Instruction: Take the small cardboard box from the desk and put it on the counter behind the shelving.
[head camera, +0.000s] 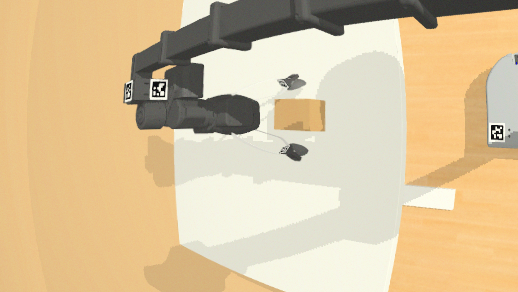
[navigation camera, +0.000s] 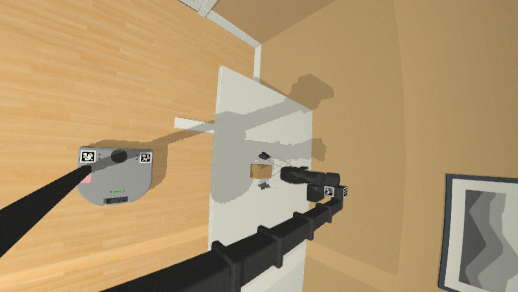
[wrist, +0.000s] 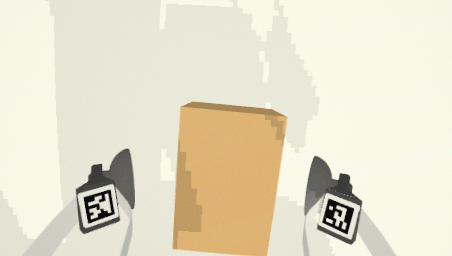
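Pixels of known places: gripper, fingertip midpoint: (head camera: 303, 116) (navigation camera: 259, 170) (wrist: 221, 173); robot's base, link origin: (navigation camera: 119, 155).
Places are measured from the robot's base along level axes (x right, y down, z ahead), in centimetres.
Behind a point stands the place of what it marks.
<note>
The small cardboard box (head camera: 306, 115) {x 47.1, y -77.0, z -2.4 cm} (navigation camera: 260, 171) {x 47.8, y -77.0, z -2.3 cm} (wrist: 230, 175) {x 51.6, y -77.0, z -2.8 cm} rests on the white desk (head camera: 260, 210) {x 64.7, y -72.0, z 18.8 cm} (navigation camera: 235, 220) {x 39.2, y -72.0, z -23.2 cm} (wrist: 390, 75) {x 58.4, y -72.0, z -15.0 cm}. My gripper (head camera: 296, 116) {x 50.5, y -73.7, z -2.3 cm} (navigation camera: 264, 170) {x 50.5, y -73.7, z -2.3 cm} (wrist: 221, 173) {x 50.5, y -73.7, z -2.3 cm} is open, with one finger on each side of the box. In the wrist view there is a gap between each finger and the box, and the near end of the box runs out of the bottom of the view. In the head view the far part of the box reaches past the fingertips. The fingers' exact height over the desk is hard to tell. The counter and the shelving do not show.
My dark arm (head camera: 255, 24) {x 26.1, y -108.9, z -8.8 cm} (navigation camera: 294, 231) {x 25.2, y -108.9, z -8.9 cm} extends over the desk. My grey base (head camera: 506, 100) {x 9.3, y -16.0, z -10.5 cm} (navigation camera: 115, 175) {x -1.2, y -16.0, z -10.0 cm} stands on the wooden floor (head camera: 460, 250) {x 25.8, y -0.1, z 46.3 cm} (navigation camera: 125, 75) {x -1.2, y 0.0, z 51.5 cm} beside the desk. A white foot bar (head camera: 435, 198) (navigation camera: 190, 124) juts out from under the desk. A tan wall (navigation camera: 365, 100) {x 109.4, y -106.2, z 41.0 cm} bears a framed picture (navigation camera: 445, 225) {x 106.7, y -142.2, z -25.1 cm}.
</note>
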